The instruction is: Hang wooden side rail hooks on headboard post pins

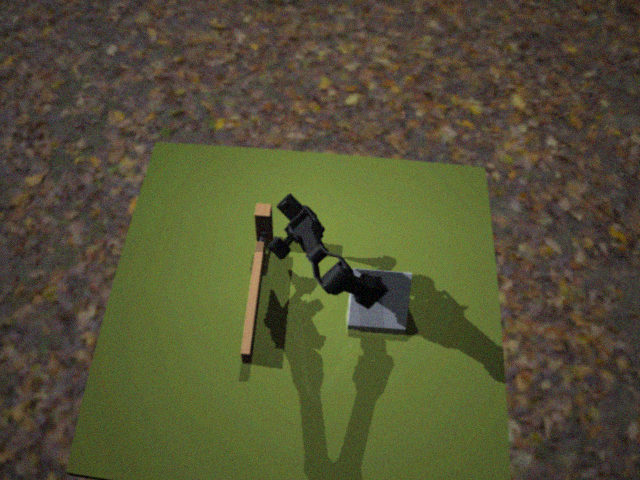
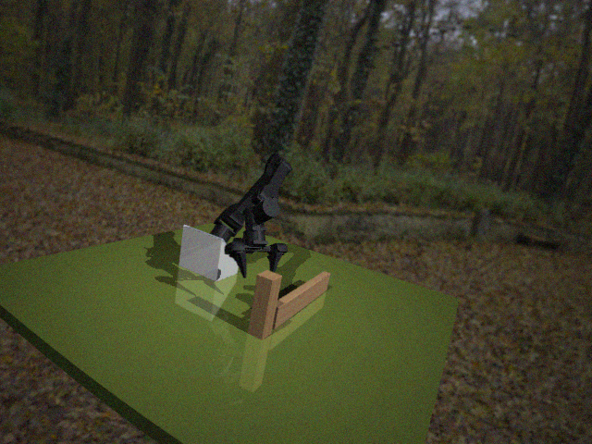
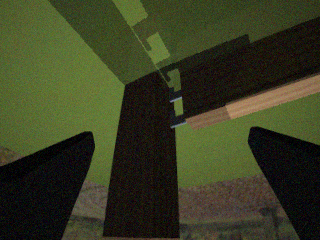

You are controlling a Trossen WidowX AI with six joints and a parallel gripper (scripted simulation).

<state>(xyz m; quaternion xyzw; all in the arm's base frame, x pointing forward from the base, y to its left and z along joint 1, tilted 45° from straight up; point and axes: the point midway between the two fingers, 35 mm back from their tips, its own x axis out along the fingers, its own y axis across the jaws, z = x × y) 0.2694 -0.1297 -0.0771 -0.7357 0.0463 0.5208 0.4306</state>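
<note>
My gripper tip is now 70 mm short of the wooden headboard post, 70 mm to the left of it and 40 mm above it.
</note>
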